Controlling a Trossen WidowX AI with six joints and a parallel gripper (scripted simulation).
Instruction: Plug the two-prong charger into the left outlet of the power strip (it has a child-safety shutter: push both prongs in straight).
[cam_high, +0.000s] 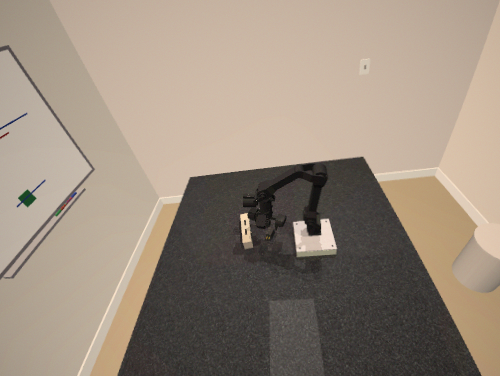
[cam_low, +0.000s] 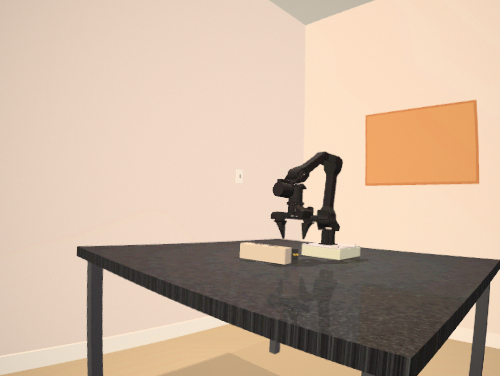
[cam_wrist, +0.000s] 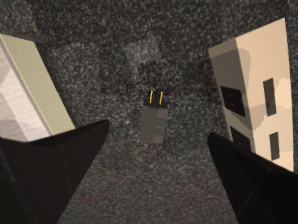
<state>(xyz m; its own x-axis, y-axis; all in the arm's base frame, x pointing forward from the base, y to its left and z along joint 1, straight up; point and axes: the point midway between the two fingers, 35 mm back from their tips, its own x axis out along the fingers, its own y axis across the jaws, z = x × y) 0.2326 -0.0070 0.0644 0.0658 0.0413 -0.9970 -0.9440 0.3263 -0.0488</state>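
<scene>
My gripper tip is 60 mm above the grey charger.
</scene>
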